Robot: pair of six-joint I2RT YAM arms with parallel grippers.
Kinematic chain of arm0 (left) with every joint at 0, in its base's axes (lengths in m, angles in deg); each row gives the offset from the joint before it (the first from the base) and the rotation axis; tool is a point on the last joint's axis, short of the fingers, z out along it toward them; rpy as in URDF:
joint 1: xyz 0 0 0.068 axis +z
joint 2: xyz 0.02 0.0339 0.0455 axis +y
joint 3: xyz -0.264 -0.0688 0 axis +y
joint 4: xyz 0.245 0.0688 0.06 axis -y
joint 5: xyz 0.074 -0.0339 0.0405 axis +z
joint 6: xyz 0.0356 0 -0.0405 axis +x
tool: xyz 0 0 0 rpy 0 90 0
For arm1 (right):
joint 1: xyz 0 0 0.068 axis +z
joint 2: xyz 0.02 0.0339 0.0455 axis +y
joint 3: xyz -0.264 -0.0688 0 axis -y
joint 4: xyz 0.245 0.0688 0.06 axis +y
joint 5: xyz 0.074 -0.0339 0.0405 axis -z
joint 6: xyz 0.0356 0 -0.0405 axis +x
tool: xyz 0 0 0 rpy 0 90 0
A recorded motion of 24 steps. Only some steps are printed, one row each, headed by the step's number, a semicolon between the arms.
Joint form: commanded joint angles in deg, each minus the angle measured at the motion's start. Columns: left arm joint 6, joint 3, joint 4, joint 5, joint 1, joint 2; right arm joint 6, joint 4, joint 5, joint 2, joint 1, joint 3.
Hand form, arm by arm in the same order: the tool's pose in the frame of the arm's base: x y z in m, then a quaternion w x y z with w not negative. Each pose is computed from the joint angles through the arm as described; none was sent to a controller.
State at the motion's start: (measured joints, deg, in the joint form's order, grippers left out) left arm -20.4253 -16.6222 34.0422 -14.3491 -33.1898 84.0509; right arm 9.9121 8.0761 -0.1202 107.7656 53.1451 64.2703
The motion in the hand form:
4: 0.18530 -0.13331 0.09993 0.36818 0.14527 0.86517 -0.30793; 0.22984 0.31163 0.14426 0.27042 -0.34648 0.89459 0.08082
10: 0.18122 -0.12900 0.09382 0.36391 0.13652 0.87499 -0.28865; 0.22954 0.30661 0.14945 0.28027 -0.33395 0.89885 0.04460
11: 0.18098 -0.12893 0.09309 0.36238 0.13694 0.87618 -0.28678; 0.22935 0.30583 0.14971 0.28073 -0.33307 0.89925 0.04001
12: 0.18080 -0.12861 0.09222 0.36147 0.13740 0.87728 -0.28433; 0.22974 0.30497 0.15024 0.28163 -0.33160 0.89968 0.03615
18: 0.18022 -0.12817 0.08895 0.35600 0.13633 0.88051 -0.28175; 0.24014 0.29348 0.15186 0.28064 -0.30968 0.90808 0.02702
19: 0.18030 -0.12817 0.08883 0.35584 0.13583 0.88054 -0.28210; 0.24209 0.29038 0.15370 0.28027 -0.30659 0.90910 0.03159
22: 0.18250 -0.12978 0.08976 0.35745 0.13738 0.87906 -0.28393; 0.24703 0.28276 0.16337 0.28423 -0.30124 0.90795 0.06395
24: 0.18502 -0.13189 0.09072 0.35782 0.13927 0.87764 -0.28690; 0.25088 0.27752 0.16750 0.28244 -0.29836 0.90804 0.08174
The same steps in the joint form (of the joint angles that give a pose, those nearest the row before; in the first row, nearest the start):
4: -1.30 2.12 5.51 1.13 -0.50 3.64; -0.38 6.93 9.02 2.26 1.26 2.45
10: -1.28 3.26 5.21 3.18 -0.48 3.97; 0.10 9.30 13.41 1.24 1.26 2.57
11: -1.20 3.26 5.04 3.29 -0.52 4.10; 0.11 9.59 13.90 1.13 1.26 2.53
12: -1.03 3.31 4.98 3.43 -0.49 4.27; 0.11 9.84 14.32 1.03 1.17 2.54
18: -1.11 3.44 5.25 3.48 -0.49 5.18; 0.61 10.58 14.70 0.46 -1.08 2.27
19: -1.18 3.44 5.32 3.45 -0.47 5.25; 0.55 10.51 14.05 -0.03 -1.66 2.01
22: -1.08 2.88 5.39 3.28 -0.48 5.59; 0.19 9.27 10.47 -2.14 -3.31 1.14
24: -1.04 2.18 5.35 2.95 -0.52 6.01; -0.04 8.92 8.11 -3.05 -4.50 0.80

